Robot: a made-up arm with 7 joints.
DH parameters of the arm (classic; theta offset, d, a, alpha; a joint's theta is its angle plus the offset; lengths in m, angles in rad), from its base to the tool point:
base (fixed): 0 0.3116 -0.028 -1.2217
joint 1: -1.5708 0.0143 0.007 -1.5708
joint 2: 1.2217 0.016 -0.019 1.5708
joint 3: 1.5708 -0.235 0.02 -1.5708
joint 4: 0 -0.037 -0.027 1.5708
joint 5: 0 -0.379 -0.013 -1.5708
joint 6: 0 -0.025 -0.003 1.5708
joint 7: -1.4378 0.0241 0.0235 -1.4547
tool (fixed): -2.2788 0.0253 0 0
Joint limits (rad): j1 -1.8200..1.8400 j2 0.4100..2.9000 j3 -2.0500..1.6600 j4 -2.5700..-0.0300 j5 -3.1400..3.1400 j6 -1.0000..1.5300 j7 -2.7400..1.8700
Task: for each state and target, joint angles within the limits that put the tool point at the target. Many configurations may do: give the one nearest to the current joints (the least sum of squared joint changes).
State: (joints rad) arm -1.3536 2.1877 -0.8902 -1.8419 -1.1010 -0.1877 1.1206
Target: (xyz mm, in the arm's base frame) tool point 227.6 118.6 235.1
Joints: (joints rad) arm -0.9910 2.0500 -1.3122 -2.2707 -1.0809 -0.1513 1.1105
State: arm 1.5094 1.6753 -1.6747 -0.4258 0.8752 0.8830 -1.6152
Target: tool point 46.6 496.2 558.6
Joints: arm 1.6705 2.4491 -1.6250 -0.6846 0.9500 0.9103 -1.7505
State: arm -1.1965 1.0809 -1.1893 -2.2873 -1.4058 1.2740 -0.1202
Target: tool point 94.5 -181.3 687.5
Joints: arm -1.8200 1.0748 -0.3973 -2.0072 -1.5000 1.3926 -0.0910
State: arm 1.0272 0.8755 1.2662 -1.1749 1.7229 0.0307 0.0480
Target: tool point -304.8 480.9 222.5
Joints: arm 1.1530 0.6062 1.2850 -0.8740 1.7430 0.0638 0.0759
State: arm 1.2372 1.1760 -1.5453 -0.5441 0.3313 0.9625 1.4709
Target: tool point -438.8 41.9 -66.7
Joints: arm 0.9126 0.6831 -1.3878 -0.8460 0.3340 0.9831 1.4481
